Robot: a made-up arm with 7 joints.
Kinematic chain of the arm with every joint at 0, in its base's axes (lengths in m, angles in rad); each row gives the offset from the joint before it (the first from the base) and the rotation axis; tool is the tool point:
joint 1: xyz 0 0 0.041 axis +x
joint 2: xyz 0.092 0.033 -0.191 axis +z
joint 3: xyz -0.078 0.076 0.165 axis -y
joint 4: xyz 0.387 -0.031 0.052 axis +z
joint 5: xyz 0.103 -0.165 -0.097 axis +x
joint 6: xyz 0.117 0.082 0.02 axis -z
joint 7: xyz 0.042 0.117 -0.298 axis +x
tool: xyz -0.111 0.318 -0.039
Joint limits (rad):
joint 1: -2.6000..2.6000
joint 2: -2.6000..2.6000
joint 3: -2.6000..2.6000
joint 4: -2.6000..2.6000
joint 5: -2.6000..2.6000
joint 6: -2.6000..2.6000
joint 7: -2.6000..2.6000
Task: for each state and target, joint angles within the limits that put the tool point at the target. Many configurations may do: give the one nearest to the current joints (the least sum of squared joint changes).
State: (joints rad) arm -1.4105 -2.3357 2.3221 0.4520 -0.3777 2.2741 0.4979
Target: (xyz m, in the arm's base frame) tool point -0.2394 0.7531 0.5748
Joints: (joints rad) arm -0.9412 -2.1627 1.4630 0.1621 -0.1706 2.4878 0.4679
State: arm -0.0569 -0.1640 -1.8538 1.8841 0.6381 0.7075 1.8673
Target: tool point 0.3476 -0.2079 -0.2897
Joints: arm -0.9264 -0.7517 -1.3428 1.8816 0.7241 0.5195 1.7977
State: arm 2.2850 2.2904 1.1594 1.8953 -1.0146 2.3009 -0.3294
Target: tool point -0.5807 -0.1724 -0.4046
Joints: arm 2.0033 2.1620 1.1038 2.2344 -1.1136 2.4152 0.3004
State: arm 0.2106 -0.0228 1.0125 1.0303 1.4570 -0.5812 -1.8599
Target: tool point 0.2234 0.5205 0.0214
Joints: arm -0.1102 0.2195 0.8342 0.7726 1.2886 -0.6852 -1.9329
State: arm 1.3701 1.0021 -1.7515 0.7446 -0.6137 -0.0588 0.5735
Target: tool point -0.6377 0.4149 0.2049
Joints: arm 1.7049 0.4440 -1.7698 0.7223 -0.5365 0.3784 0.4239
